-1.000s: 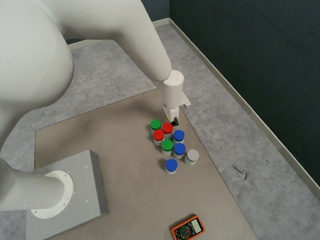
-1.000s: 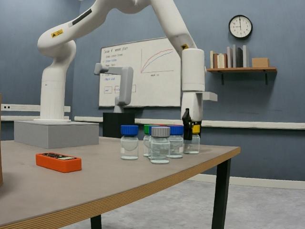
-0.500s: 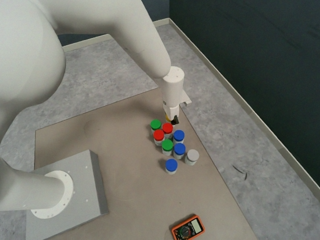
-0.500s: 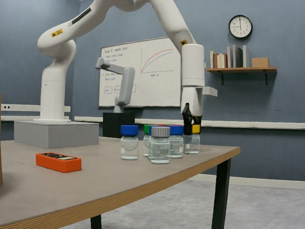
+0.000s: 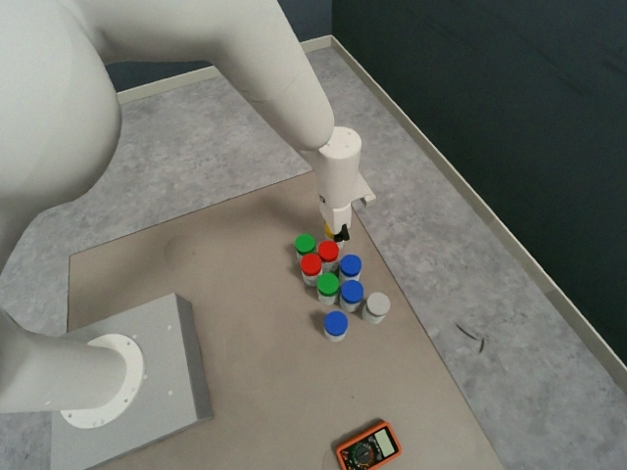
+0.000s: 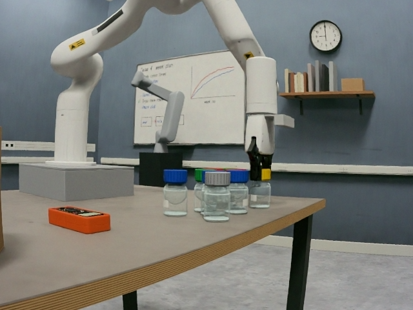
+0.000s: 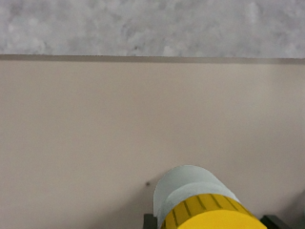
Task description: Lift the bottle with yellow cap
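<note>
The yellow-capped bottle is 5 cm below my hand. Also, from my hand: grey-capped bottle (4 cm ahead, 23 cm to the right, 5 cm below); then orange multimeter (8 cm behind, 51 cm to the right, 8 cm below).
</note>
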